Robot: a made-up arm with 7 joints. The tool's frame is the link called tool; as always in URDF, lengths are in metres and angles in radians.
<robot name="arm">
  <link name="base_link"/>
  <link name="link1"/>
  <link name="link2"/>
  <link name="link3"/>
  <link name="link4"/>
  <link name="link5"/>
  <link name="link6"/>
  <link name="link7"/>
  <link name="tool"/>
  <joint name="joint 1" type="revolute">
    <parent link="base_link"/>
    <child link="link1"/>
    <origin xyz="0 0 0.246" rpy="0 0 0"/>
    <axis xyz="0 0 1"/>
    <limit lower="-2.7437" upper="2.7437"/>
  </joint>
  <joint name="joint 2" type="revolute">
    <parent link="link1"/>
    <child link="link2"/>
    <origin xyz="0 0 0" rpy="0 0 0"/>
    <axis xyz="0 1 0"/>
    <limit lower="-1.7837" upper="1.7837"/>
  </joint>
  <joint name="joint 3" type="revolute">
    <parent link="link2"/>
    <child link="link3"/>
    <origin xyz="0 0 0.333" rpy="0 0 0"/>
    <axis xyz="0 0 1"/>
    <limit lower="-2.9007" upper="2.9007"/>
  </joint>
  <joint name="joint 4" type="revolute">
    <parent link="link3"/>
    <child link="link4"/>
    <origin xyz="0.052 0 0" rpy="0 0 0"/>
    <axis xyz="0 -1 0"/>
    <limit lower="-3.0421" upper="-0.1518"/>
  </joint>
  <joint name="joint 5" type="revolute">
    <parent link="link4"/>
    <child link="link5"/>
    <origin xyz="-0.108 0 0.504" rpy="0 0 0"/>
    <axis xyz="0 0 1"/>
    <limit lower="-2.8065" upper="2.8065"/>
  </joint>
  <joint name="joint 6" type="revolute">
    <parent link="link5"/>
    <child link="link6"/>
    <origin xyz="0 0 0" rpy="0 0 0"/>
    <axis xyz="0 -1 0"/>
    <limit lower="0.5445" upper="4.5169"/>
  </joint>
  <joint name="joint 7" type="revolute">
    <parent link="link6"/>
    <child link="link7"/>
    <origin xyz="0.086 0 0" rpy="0 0 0"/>
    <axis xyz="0 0 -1"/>
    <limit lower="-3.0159" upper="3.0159"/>
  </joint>
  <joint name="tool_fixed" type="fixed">
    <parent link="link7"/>
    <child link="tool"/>
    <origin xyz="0 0 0" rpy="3.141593 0 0"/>
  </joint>
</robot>
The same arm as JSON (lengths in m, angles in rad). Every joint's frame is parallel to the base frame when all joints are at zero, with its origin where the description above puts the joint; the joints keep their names.
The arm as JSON. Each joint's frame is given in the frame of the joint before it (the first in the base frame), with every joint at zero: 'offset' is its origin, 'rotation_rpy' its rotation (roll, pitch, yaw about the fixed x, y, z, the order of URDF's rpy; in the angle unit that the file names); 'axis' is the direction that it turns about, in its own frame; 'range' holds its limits. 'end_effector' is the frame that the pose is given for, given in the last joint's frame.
{"length_unit": "m", "angle_unit": "rad", "chain": [{"id": "joint 1", "offset": [0.0, 0.0, 0.246], "rotation_rpy": [0.0, 0.0, 0.0], "axis": [0.0, 0.0, 1.0], "range": [-2.7437, 2.7437]}, {"id": "joint 2", "offset": [0.0, 0.0, 0.0], "rotation_rpy": [0.0, 0.0, 0.0], "axis": [0.0, 1.0, 0.0], "range": [-1.7837, 1.7837]}, {"id": "joint 3", "offset": [0.0, 0.0, 0.333], "rotation_rpy": [0.0, 0.0, 0.0], "axis": [0.0, 0.0, 1.0], "range": [-2.9007, 2.9007]}, {"id": "joint 4", "offset": [0.052, 0.0, 0.0], "rotation_rpy": [0.0, 0.0, 0.0], "axis": [0.0, -1.0, 0.0], "range": [-3.0421, -0.1518]}, {"id": "joint 5", "offset": [-0.108, 0.0, 0.504], "rotation_rpy": [0.0, 0.0, 0.0], "axis": [0.0, 0.0, 1.0], "range": [-2.8065, 2.8065]}, {"id": "joint 6", "offset": [0.0, 0.0, 0.0], "rotation_rpy": [0.0, 0.0, 0.0], "axis": [0.0, -1.0, 0.0], "range": [0.5445, 4.5169]}, {"id": "joint 7", "offset": [0.086, 0.0, 0.0], "rotation_rpy": [0.0, 0.0, 0.0], "axis": [0.0, 0.0, -1.0], "range": [-3.0159, 3.0159]}], "end_effector": {"offset": [0.0, 0.0, 0.0], "rotation_rpy": [-3.1416, 0.0, 0.0]}}
